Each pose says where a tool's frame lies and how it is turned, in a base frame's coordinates. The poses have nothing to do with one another.
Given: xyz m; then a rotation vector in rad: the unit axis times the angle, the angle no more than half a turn.
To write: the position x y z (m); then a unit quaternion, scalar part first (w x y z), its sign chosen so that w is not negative. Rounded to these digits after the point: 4 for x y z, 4 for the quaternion.
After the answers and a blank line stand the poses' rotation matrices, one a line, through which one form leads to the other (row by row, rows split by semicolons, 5 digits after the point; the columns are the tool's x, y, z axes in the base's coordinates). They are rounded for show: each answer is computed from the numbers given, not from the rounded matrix.
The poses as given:
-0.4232 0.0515 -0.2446 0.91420 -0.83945 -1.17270
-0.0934 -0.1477 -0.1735 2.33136 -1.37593 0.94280
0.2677 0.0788 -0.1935 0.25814 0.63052 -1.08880
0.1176 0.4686 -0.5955 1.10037 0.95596 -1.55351
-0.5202 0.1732 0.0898 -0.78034 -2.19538 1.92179
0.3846 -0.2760 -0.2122 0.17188 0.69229 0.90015
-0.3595 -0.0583 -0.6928 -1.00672 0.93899 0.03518
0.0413 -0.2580 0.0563 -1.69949 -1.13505 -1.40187
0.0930 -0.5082 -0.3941 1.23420 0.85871 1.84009
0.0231 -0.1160 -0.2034 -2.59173 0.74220 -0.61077
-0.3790 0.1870 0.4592 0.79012 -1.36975 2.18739
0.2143 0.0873 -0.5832 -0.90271 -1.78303 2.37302
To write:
-0.4232 0.0515 -0.2446 0.6571 0.4036 -0.3706 -0.5177
-0.0934 -0.1477 -0.1735 0.1371 0.8056 -0.4755 0.3258
0.2677 0.0788 -0.1935 0.8008 0.1204 0.2940 -0.5077
0.1176 0.4686 -0.5955 0.4844 0.4519 0.3926 -0.6380
-0.5202 0.1732 0.0898 0.0606 -0.2579 -0.7255 0.6351
0.3846 -0.2760 -0.2122 0.8396 0.0813 0.3274 0.4257
-0.3595 -0.0583 -0.6928 0.7722 -0.4645 0.4333 0.0162
0.0413 -0.2580 0.0563 0.3256 -0.6484 -0.4330 -0.5348
0.0930 -0.5082 -0.3941 0.3734 0.4818 0.3352 0.7184
0.0231 -0.1160 -0.2034 0.1876 -0.9210 0.2637 -0.2170
-0.3790 0.1870 0.4592 0.2194 0.2856 -0.4951 0.7907
0.2143 0.0873 -0.5832 0.0196 -0.2909 -0.5746 0.7647

0.18941 0.38129 -0.90485; -0.97946 0.13832 -0.14674; 0.06921 0.91405 0.39965
0.33560 -0.85538 0.39457; -0.67676 -0.51030 -0.53065; 0.65526 -0.08894 -0.75015
0.31148 0.88397 0.34867; -0.74239 0.45541 -0.49138; -0.59316 -0.10579 0.79811
-0.12232 0.97289 -0.19628; -0.26324 -0.22249 -0.93872; -0.95694 -0.06316 0.28332
-0.85963 0.29721 -0.41558; 0.45125 0.06020 -0.89036; -0.23961 -0.95291 -0.18586
0.42306 -0.66167 0.61904; 0.76814 0.62427 0.14230; -0.48060 0.41531 0.77236
0.62403 -0.42759 0.65403; -0.37745 0.56792 0.73144; -0.68419 -0.70330 0.19301
0.05285 0.90985 0.41155; 0.21325 -0.41290 0.88546; 0.97557 0.04097 -0.21585
-0.25684 -0.21342 0.94259; 0.85952 -0.49638 0.12181; 0.44189 0.84146 0.31093
0.76668 -0.40436 0.49869; -0.56719 -0.79053 0.23100; 0.30082 -0.45996 -0.83543
-0.74056 -0.62982 0.23432; 0.06420 -0.41342 -0.90828; 0.66892 -0.65759 0.34659
-0.82998 0.30440 -0.46742; 0.36423 -0.33890 -0.86746; -0.42246 -0.89022 0.17040

